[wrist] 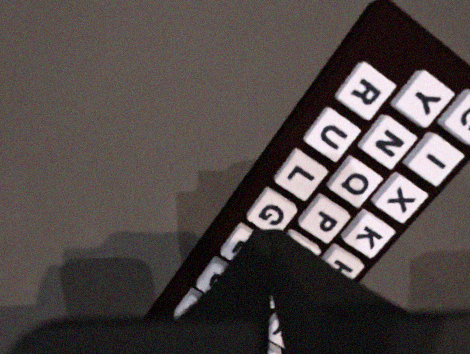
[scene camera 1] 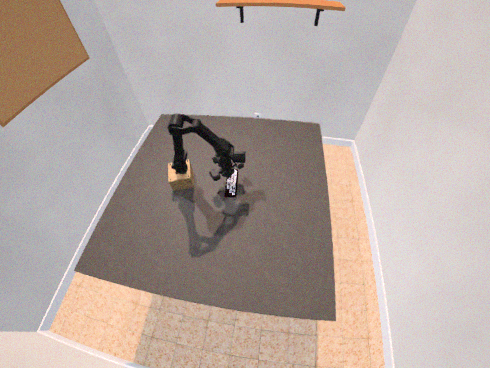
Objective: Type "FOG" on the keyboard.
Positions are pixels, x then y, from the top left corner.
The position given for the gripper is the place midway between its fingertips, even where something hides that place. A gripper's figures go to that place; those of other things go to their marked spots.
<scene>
The gripper (wrist: 266, 241) is 12 cm from the lens. A keyboard (wrist: 396, 46) is 14 cm from the lens.
</scene>
